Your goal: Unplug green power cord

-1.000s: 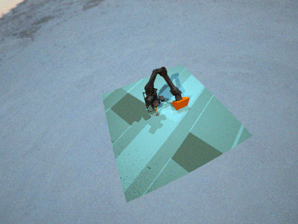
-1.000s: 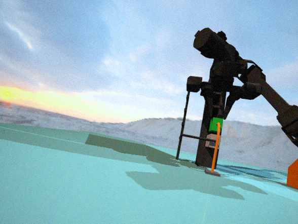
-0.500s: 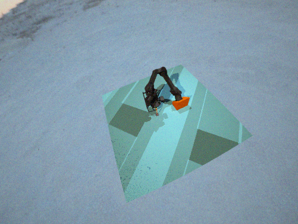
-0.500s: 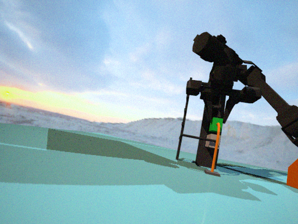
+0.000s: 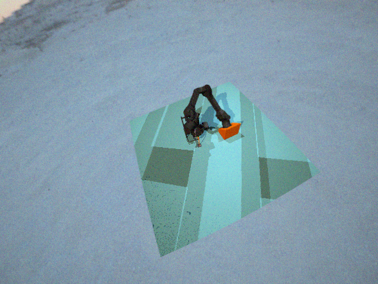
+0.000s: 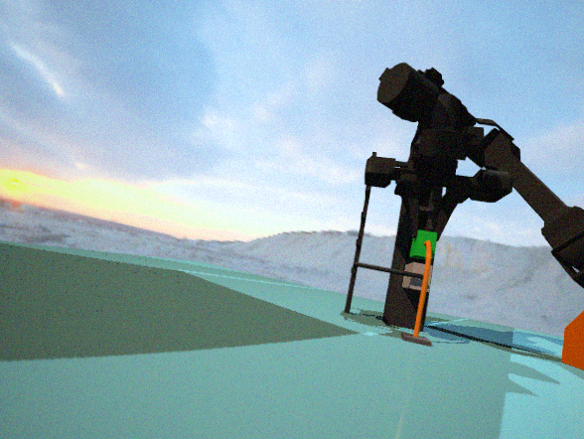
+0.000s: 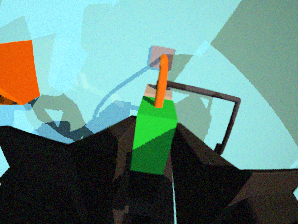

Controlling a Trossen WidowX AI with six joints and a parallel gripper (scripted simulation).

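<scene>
Now: gripper tip 3 cm to the left of the green plug.
</scene>
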